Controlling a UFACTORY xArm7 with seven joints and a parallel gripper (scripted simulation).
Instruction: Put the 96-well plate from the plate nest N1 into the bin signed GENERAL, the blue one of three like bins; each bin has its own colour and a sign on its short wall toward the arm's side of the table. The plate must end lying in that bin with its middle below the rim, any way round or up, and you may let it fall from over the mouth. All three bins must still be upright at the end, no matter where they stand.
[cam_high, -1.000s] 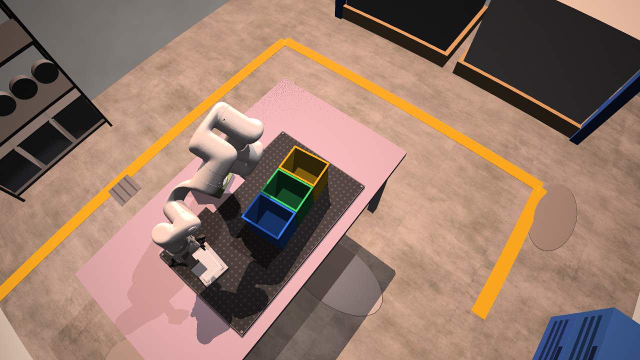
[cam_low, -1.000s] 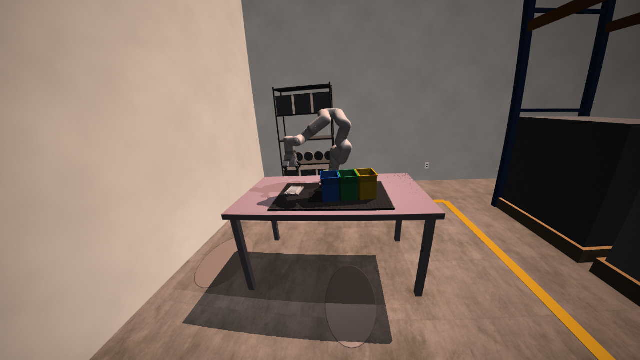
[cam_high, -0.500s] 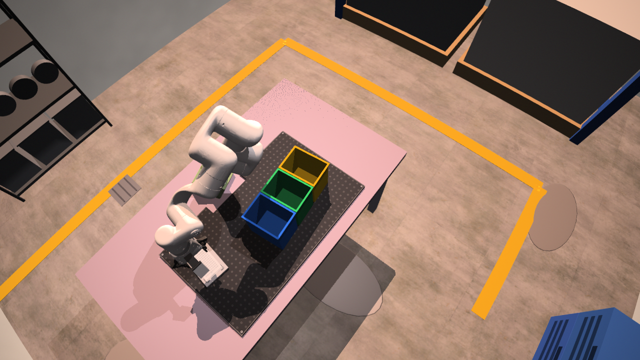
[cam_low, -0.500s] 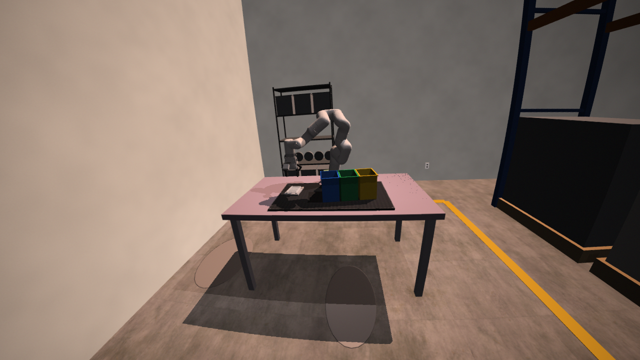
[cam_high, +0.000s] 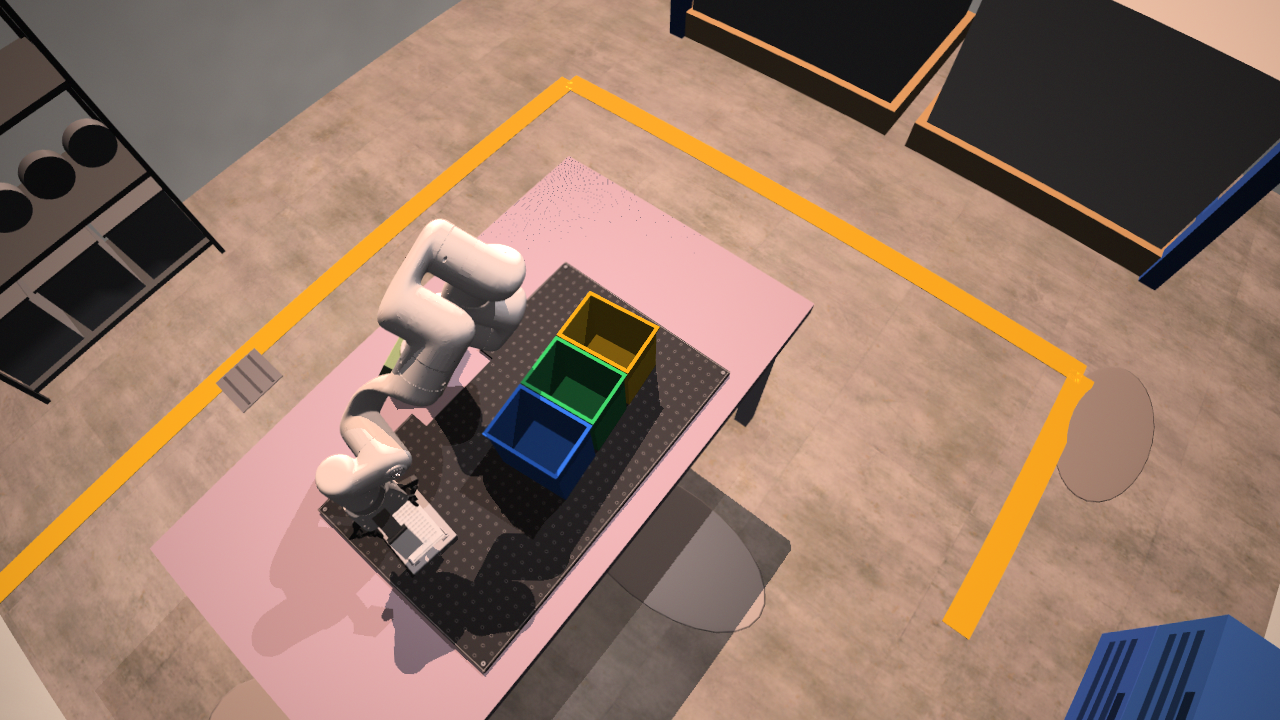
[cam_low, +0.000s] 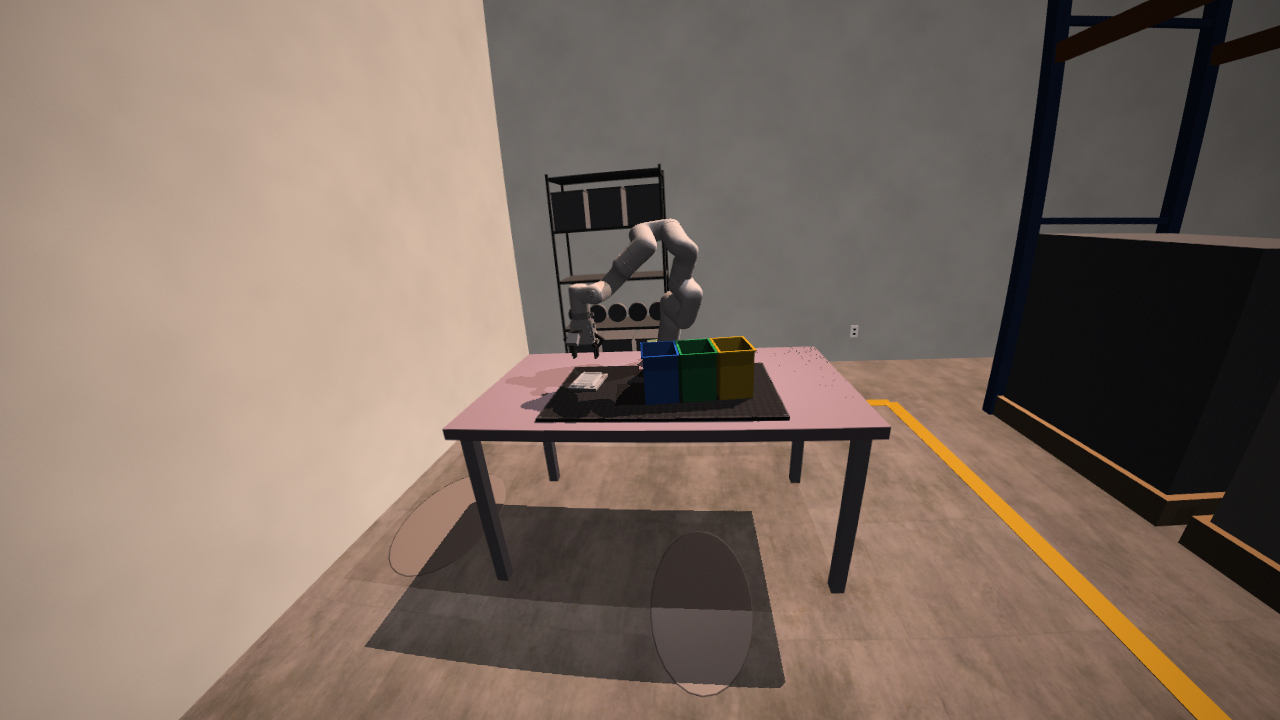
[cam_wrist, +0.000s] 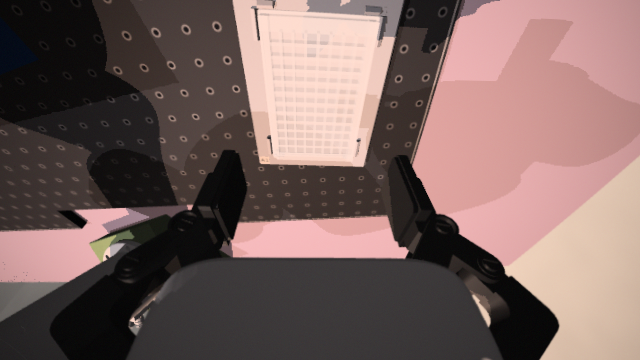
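My gripper is now 100 mm above the 96-well plate. Also, from my hand: plate nest N1 (110 mm below); green bin (40 mm ahead, 450 mm to the left, 30 mm below); blue bin (70 mm ahead, 320 mm to the left, 30 mm below).
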